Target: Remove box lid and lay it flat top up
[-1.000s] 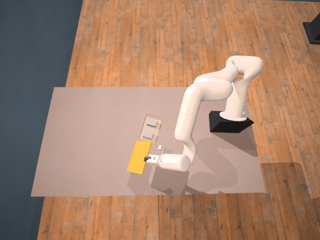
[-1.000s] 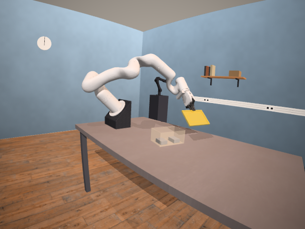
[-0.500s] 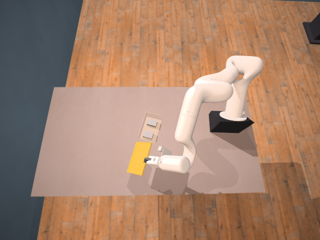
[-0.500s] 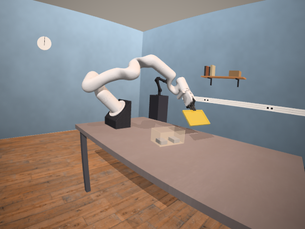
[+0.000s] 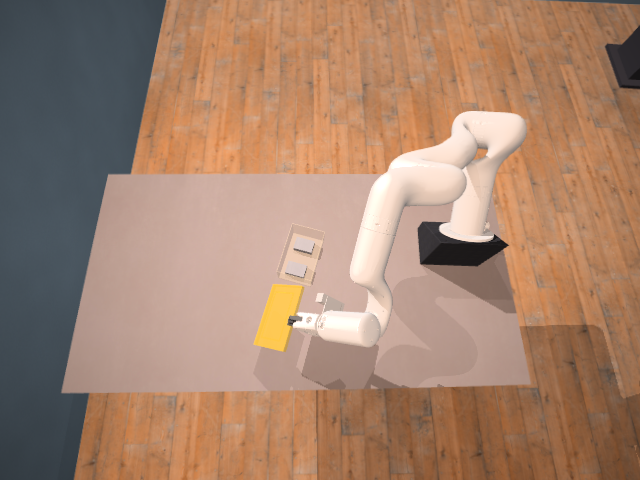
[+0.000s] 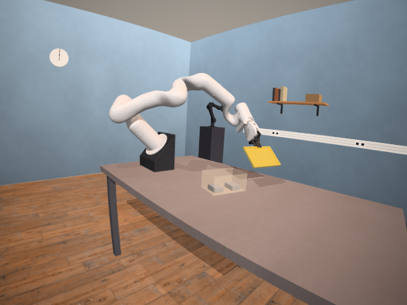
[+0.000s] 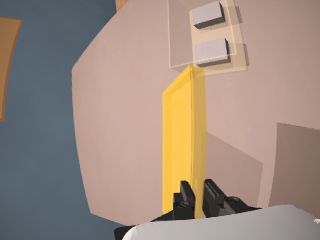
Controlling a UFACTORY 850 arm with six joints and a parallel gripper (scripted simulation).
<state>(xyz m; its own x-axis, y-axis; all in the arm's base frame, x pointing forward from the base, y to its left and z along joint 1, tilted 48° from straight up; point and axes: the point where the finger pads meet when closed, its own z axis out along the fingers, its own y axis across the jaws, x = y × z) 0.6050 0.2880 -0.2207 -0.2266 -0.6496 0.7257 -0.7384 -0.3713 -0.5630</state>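
Now: hand 6 cm short of the yellow lid, 3 cm to the left of it and 6 cm above it. From my hand the other things lie so: clear box (28 cm to the right, 18 cm below).
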